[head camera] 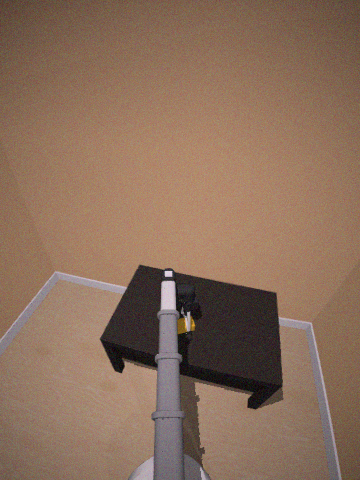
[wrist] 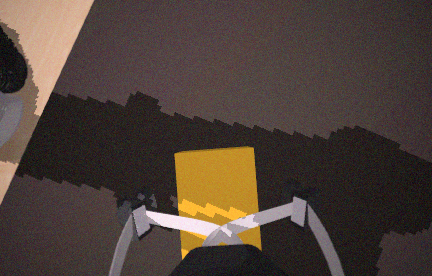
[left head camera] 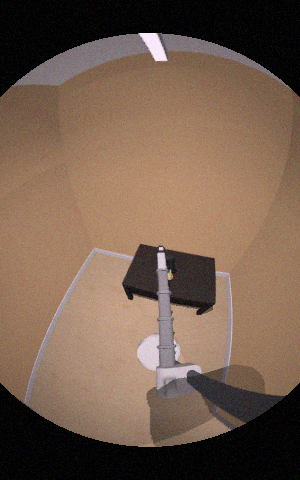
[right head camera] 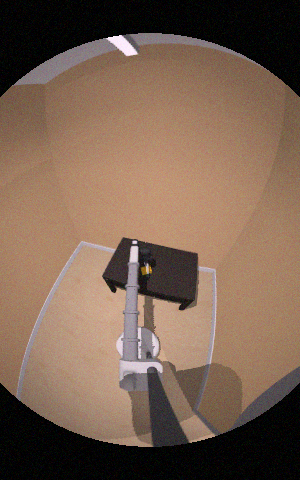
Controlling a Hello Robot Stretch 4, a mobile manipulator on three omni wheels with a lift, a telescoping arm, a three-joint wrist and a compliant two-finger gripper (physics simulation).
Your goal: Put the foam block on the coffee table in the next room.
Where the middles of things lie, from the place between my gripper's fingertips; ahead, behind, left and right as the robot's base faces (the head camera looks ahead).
I see my gripper 20 mm below the yellow foam block (wrist: 219, 185).
